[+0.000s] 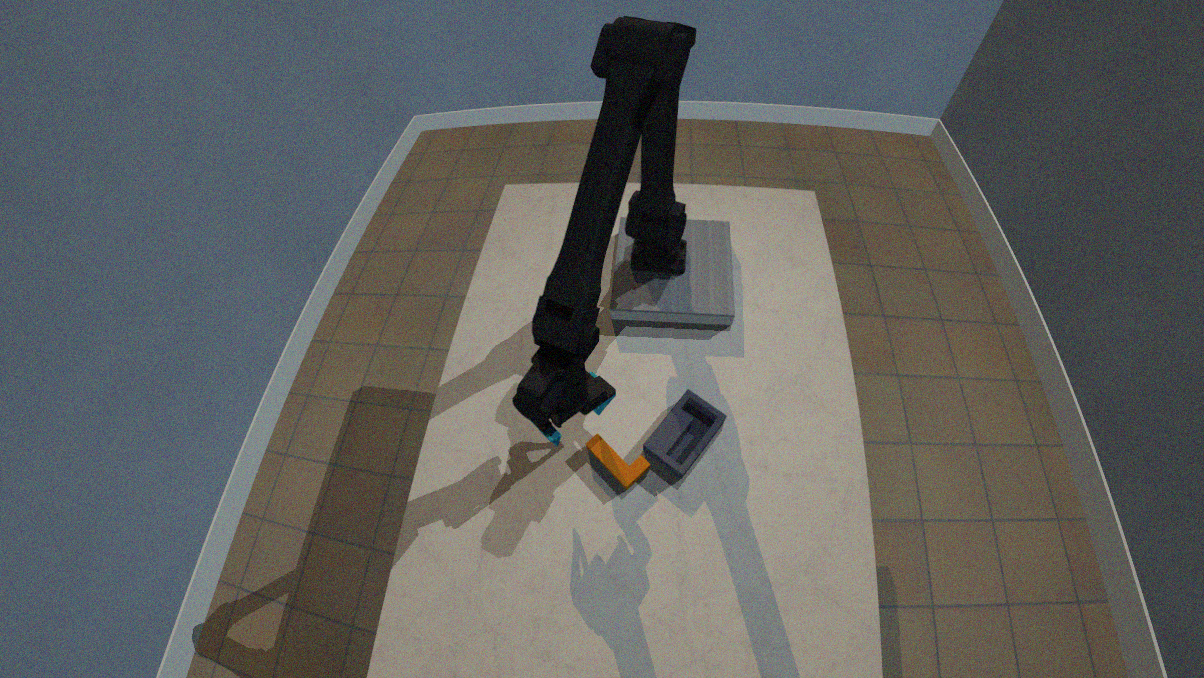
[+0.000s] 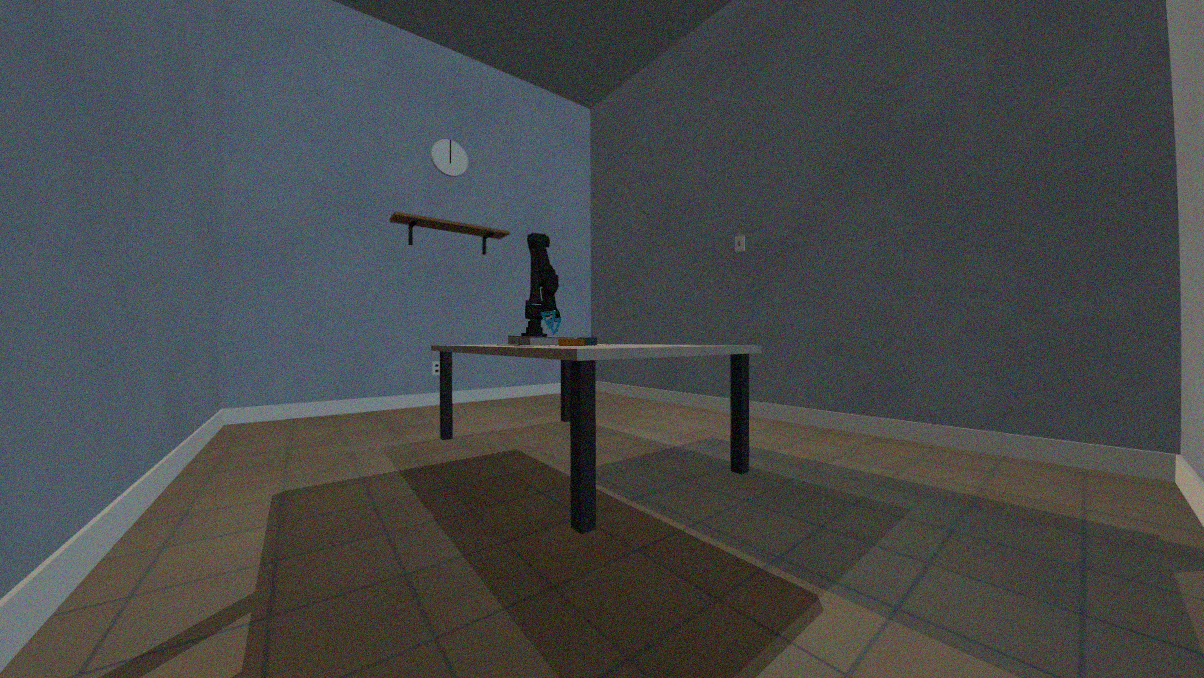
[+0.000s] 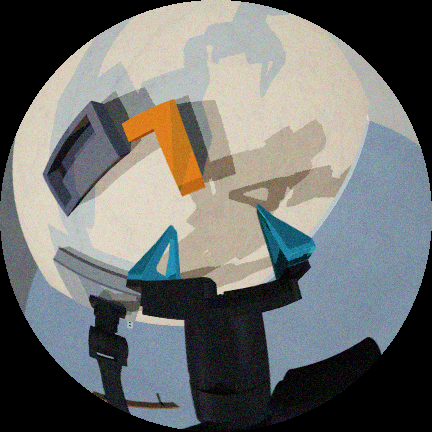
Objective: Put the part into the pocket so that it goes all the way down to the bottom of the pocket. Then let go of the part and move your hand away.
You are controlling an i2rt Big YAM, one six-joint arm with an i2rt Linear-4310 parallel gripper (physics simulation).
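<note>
The part is an orange L-shaped block. It lies on the table outside the pocket. The end of its short leg is at the near side of the dark grey-blue pocket block; whether they touch is unclear. The pocket is a recess open at the top, and no part shows in it. My gripper is open and empty, with blue fingertips wide apart. It hangs above the table, beyond the free end of the part's long leg, on the side away from the pocket block.
The arm stands on a grey base plate at the back of the pale table. Dark shadows of the arm fall over the table top. A wall shelf and a clock are far behind.
</note>
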